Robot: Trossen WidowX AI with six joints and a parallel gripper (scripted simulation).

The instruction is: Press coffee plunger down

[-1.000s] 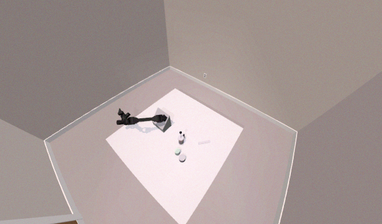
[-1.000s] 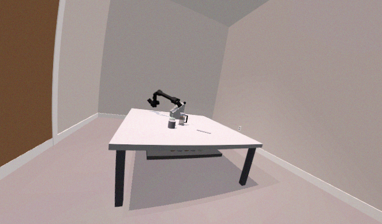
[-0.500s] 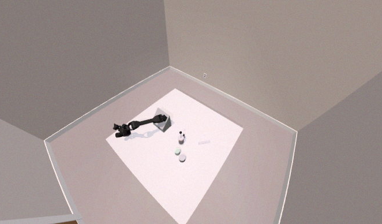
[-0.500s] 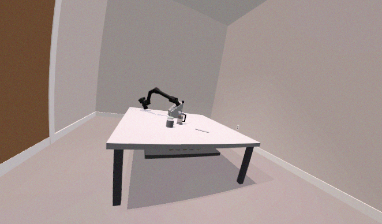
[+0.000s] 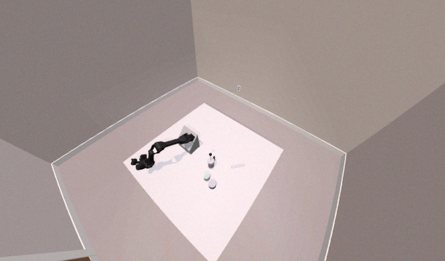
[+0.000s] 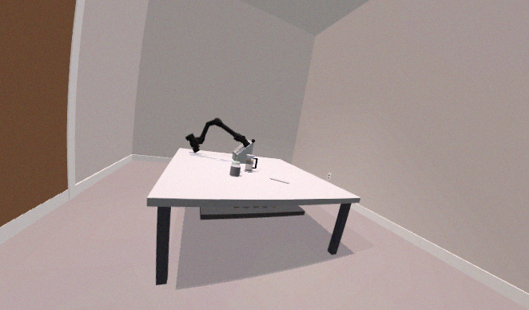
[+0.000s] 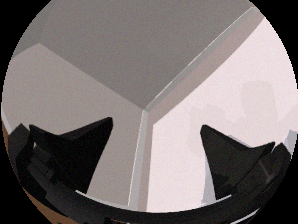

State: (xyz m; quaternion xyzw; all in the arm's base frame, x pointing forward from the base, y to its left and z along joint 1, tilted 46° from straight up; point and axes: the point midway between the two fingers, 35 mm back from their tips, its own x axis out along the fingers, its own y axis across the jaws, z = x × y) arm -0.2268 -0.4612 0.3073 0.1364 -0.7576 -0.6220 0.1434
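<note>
The coffee press lies 58 cm ahead of my gripper tip, 54 cm to the left of it and 4 cm above it. Also, from my gripper tip: green-topped cup 65 cm ahead, 41 cm to the left, 4 cm below.
</note>
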